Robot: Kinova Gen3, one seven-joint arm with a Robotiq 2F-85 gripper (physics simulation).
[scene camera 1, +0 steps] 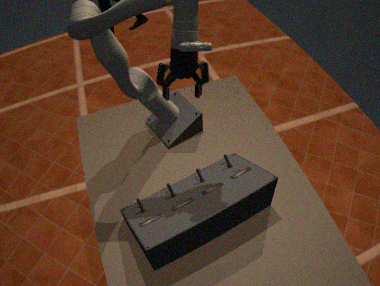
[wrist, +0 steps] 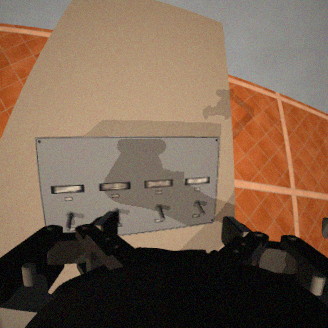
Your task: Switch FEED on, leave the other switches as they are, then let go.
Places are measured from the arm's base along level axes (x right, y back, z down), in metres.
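Pixels of known places: gripper, fingertip midpoint: (scene camera 1: 182, 98) (wrist: 169, 225); arm's base, link origin: (scene camera 1: 169, 114).
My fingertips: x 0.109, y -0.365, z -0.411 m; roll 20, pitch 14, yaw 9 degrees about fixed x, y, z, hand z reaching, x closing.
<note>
Ahead of a thing's pixels: the offset from my fingertips to its top centre. "*": to the spot under its first point. Level surfaces: height alone.
A grey switch box (scene camera 1: 215, 225) (wrist: 75, 162) stands on the table, with a row of upright levers along the side toward the robot base. In scene camera 1 the levers run from the left lever {dx +0.204, dy -0.022, dz +0.343 m} (scene camera 1: 140, 205) to the right lever {dx -0.156, dy -0.015, dz +0.343 m} (scene camera 1: 227, 161). In the wrist view the second lever from the left (wrist: 118, 216) shows partly, beside a fingertip. Each lever has a light label strip, such as the second one {* dx -0.035, dy -0.098, dz +0.349 m} (wrist: 115, 186); the lettering is too blurred to tell which is FEED. My gripper (scene camera 1: 182, 92) (wrist: 169, 225) is open and empty, high above the table, apart from the box.
The arm's wedge-shaped base mount (scene camera 1: 187, 122) stands on the table {dz +0.473 m} (scene camera 1: 112, 132) behind the box. The arm's shadow falls across the box top and the table. Orange tiled floor (scene camera 1: 40, 165) (wrist: 265, 150) lies beyond the table edges.
</note>
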